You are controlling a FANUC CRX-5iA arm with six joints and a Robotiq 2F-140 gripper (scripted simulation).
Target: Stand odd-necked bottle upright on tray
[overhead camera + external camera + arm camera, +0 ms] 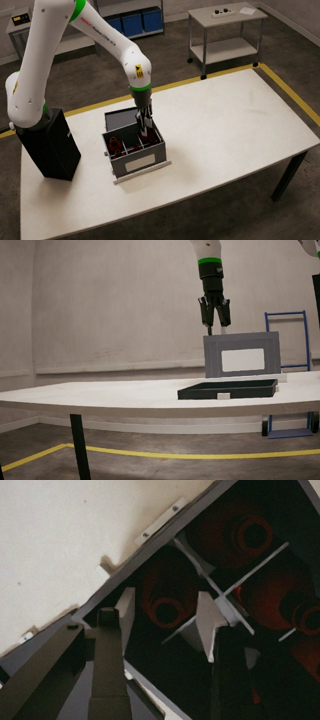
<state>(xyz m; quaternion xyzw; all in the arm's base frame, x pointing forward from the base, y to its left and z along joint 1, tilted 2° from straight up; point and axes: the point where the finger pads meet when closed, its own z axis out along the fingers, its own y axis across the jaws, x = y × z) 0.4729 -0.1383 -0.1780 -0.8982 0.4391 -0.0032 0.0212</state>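
The crate is 90 mm below my hand, 90 mm behind it and 30 mm to the right of it. Also, from my hand: dark tray (250 mm to the left, 160 mm below, 30 mm behind); bottle (180 mm behind, 80 mm below, 30 mm to the left).
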